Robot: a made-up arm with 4 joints.
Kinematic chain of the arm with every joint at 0, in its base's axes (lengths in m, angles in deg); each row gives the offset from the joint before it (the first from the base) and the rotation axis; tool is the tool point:
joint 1: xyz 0 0 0.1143 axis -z
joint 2: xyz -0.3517 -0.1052 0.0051 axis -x
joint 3: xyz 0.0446 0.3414 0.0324 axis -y
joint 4: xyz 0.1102 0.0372 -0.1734 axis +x
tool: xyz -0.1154 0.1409 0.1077
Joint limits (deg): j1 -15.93..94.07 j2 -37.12..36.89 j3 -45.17..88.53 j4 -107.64..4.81
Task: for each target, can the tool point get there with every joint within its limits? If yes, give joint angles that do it. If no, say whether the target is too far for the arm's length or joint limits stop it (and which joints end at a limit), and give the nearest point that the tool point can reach.
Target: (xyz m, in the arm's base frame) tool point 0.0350 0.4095 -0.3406
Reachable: yes | joints 59.55 27.10 -4.60 -77.24
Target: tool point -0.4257 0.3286 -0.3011
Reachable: yes | joints 13.96 26.86 -34.31 -93.80
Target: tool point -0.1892 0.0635 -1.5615
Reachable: no: too far | nearest point -0.2817 0.0946 -0.3968 | short by 1.169 m
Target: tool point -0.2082 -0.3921 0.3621
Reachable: no: joint limits stop it (at a limit: joint 1, joint 2, joint 3, joint 4) | nearest point 0.2304 -0.0494 0.3988 | short by 0.558 m
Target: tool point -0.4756 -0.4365 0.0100
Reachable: no: joint limits stop it (at a limit: joint 1, joint 2, joint 3, joint 4) | nearest point -0.5647 -0.0331 -0.3069 | short by 0.521 m
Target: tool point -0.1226 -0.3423 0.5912
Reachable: no: joint limits stop it (at a limit: joint 1, joint 2, joint 3, joint 4) | nearest point 0.2304 -0.0494 0.3988 | short by 0.497 m
